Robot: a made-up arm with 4 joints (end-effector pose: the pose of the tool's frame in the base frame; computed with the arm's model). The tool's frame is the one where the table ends. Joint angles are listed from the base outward.
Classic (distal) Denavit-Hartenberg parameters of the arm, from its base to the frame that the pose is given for. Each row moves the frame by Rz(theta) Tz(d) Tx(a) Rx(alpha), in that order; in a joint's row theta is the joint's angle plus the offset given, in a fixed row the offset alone. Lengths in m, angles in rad.
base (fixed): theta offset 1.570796  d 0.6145  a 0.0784  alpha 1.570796
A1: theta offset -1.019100  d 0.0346  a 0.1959  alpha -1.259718
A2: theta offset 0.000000  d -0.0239  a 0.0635  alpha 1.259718
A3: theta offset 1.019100  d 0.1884  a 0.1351  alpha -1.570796
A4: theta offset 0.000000  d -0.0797  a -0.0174  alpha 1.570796
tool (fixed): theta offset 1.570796  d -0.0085  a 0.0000  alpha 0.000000
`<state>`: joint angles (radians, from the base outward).
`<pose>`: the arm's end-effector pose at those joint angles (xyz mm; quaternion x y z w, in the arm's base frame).
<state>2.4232 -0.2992 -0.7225 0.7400</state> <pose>268.4 211.7 923.8 -0.3504 0.3931 -0.6167 0.5852</pose>
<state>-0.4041 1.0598 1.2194 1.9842</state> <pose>126.2 294.8 294.8 -0.2491 0.0777 -0.4626 0.8473</pose>
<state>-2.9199 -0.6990 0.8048 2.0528</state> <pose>266.6 -132.1 660.7 0.4405 0.7085 -0.5506 0.0301</pose>
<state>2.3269 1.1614 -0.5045 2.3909</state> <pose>-76.5 124.7 1084.8 0.7732 -0.3094 -0.3361 0.4399</pose>
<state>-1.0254 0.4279 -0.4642 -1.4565</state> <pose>94.5 -119.7 190.5 0.2414 0.0857 0.6143 0.7463</pose>
